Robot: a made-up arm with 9 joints. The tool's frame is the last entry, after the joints.
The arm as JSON. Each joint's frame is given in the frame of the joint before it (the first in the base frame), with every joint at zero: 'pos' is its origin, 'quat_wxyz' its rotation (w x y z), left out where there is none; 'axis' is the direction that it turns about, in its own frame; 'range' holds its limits. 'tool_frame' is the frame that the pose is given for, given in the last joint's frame.
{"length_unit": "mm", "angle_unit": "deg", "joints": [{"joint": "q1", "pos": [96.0, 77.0, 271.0], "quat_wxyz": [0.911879, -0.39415, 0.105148, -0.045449], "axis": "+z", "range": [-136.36, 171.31]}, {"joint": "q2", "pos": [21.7, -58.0, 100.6], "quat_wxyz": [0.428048, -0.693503, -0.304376, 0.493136], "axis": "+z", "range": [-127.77, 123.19]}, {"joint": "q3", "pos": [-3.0, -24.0, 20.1], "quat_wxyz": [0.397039, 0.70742, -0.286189, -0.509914], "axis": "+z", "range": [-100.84, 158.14]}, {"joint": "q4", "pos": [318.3, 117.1, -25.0], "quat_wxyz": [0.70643, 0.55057, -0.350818, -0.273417], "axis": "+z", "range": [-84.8, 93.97]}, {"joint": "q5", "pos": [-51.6, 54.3, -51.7], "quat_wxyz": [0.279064, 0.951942, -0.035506, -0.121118], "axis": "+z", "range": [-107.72, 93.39]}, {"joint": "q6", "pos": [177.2, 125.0, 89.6], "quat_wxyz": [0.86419, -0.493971, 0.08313, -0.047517], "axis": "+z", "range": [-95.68, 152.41]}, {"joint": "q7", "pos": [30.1, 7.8, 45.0], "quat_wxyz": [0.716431, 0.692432, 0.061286, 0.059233], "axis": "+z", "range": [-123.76, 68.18]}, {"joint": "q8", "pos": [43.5, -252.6, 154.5], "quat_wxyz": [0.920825, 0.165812, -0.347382, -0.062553], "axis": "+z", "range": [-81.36, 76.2]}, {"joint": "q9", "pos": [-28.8, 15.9, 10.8], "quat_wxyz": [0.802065, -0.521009, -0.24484, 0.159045], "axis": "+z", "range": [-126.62, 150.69]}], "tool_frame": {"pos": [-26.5, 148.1, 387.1], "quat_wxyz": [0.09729, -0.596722, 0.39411, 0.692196]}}
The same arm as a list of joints. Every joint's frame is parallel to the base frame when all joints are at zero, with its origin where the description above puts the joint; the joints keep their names.
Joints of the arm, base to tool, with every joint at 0 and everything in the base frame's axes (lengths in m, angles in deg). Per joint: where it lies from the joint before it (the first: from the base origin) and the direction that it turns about. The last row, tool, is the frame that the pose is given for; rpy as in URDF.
q1: offset 0.096 0.077 0.271 axis 0.227593 0.709277 0.667179
q2: offset 0.044 0.028 0.106 axis -0.953268 0.253291 -0.164694
q3: offset -0.0149 0.027 0.006 axis +z
q4: offset 0.142 0.308 -0.025 axis -0.148099 -0.977896 0.147599
q5: offset -0.052 0.066 0.035 axis -0.032799 0.73628 -0.675882
q6: offset 0.182 -0.0061 -0.148 axis 0.229208 -0.189606 -0.954732
q7: offset 0.04 -0.0129 -0.035 axis 0.112095 0.973055 -0.201491
q8: offset 0.001 0.204 0.219 axis -0.619998 0.782397 -0.0588
q9: offset -0.024 -0.007 -0.024 axis -0.429492 0.0228 -0.902783
tool: offset -0.083 -0.109 -0.3921 rpy 90 -90 0
Joint limits (deg, base to tool): -136.36..171.31 -127.77..123.19 -100.84..158.14 -84.8..93.97 -107.72..93.39 -95.68..152.41 -123.76..68.18 -81.36..76.2 -126.62..150.69

